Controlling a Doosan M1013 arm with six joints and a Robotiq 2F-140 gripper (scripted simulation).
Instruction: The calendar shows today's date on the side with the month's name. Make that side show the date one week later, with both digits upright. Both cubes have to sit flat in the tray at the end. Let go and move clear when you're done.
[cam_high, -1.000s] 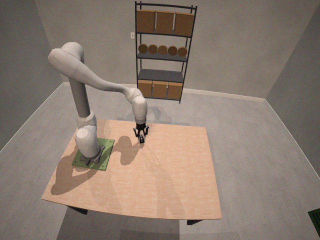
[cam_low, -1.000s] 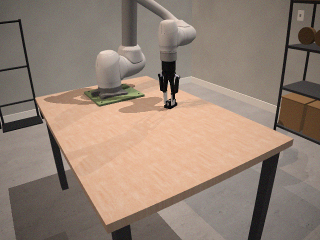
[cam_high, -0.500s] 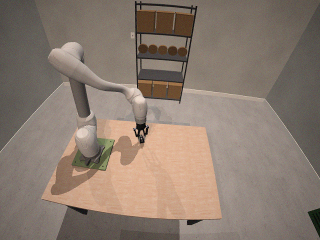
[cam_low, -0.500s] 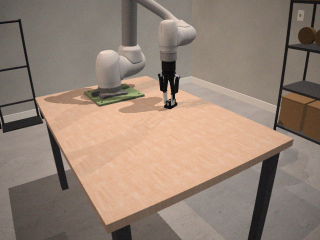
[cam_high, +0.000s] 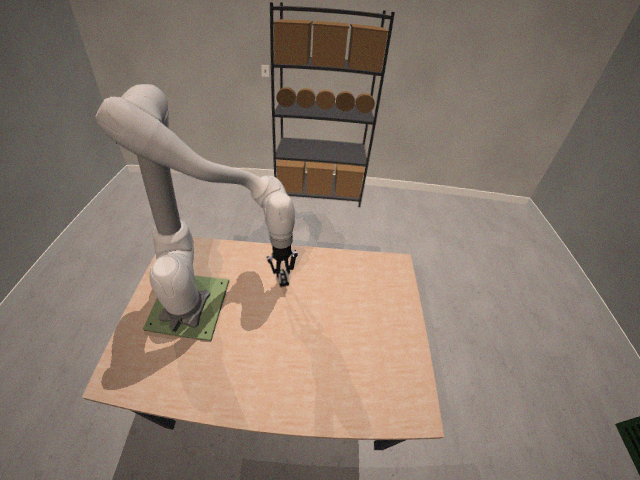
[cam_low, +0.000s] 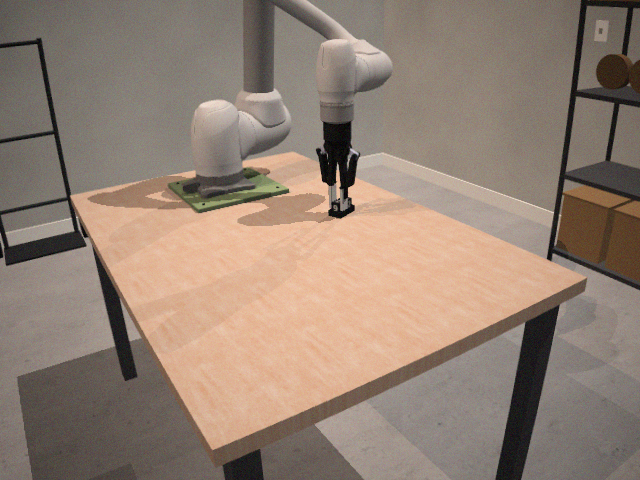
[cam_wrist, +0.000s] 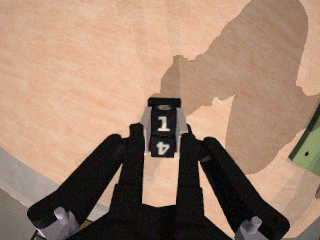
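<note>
Right now my hand is 4 cm above the black tray, 1 cm to the right of it and 1 cm past it.
</note>
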